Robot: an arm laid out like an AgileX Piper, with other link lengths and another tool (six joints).
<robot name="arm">
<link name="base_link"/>
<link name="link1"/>
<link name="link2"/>
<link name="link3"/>
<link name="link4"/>
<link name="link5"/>
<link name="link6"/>
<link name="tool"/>
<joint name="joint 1" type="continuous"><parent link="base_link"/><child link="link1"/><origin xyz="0.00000 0.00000 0.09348" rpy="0.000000 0.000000 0.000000"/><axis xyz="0 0 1"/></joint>
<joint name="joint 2" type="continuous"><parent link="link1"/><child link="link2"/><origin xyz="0.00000 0.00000 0.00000" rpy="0.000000 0.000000 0.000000"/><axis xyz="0 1 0"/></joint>
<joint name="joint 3" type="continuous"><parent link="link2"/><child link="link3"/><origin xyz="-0.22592 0.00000 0.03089" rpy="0.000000 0.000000 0.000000"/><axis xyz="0 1 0"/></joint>
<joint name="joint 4" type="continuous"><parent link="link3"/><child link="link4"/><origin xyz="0.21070 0.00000 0.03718" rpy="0.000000 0.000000 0.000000"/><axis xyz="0.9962 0 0.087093"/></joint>
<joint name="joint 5" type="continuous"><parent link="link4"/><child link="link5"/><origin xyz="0.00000 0.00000 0.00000" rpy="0.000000 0.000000 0.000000"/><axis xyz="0 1 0"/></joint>
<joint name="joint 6" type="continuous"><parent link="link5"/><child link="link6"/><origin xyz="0.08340 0.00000 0.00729" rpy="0.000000 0.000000 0.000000"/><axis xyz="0.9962 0 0.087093"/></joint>
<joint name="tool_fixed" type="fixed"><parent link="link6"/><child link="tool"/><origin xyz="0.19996 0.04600 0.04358" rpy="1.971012 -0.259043 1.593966"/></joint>
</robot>
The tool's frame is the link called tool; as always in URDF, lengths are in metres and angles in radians. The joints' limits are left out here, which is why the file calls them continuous.
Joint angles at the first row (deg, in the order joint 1, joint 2, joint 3, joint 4, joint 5, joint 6):
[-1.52, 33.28, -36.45, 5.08, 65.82, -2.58]
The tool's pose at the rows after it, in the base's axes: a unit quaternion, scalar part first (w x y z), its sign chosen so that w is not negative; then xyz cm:
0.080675 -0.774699 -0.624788 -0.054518 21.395 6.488 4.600
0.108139 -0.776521 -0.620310 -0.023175 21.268 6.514 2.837
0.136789 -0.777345 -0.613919 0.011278 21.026 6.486 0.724
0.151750 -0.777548 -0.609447 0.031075 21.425 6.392 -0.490
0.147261 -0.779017 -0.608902 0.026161 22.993 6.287 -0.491
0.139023 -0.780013 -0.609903 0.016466 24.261 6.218 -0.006
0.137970 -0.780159 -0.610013 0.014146 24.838 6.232 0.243
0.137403 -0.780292 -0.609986 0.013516 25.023 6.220 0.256
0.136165 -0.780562 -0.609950 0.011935 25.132 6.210 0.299
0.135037 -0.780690 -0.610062 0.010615 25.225 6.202 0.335
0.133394 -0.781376 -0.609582 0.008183 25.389 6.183 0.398
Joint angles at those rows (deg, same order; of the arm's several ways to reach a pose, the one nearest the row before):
[-1.38, 41.34, -36.95, 5.35, 64.26, -2.59]
[-1.38, 47.18, -37.32, 5.44, 63.59, -2.58]
[-1.38, 53.71, -37.34, 5.44, 62.26, -2.59]
[-1.38, 59.22, -38.37, 5.33, 60.66, -2.58]
[-1.38, 62.79, -40.22, 5.33, 58.18, -2.58]
[-1.38, 64.29, -41.85, 5.33, 56.83, -2.59]
[-1.38, 65.43, -43.13, 5.41, 56.70, -2.58]
[-1.38, 65.82, -43.39, 5.41, 56.47, -2.59]
[-1.38, 65.81, -43.39, 5.41, 56.25, -2.56]
[-1.38, 65.81, -43.39, 5.41, 56.05, -2.56]
[-1.38, 65.81, -43.39, 5.41, 55.71, -2.46]

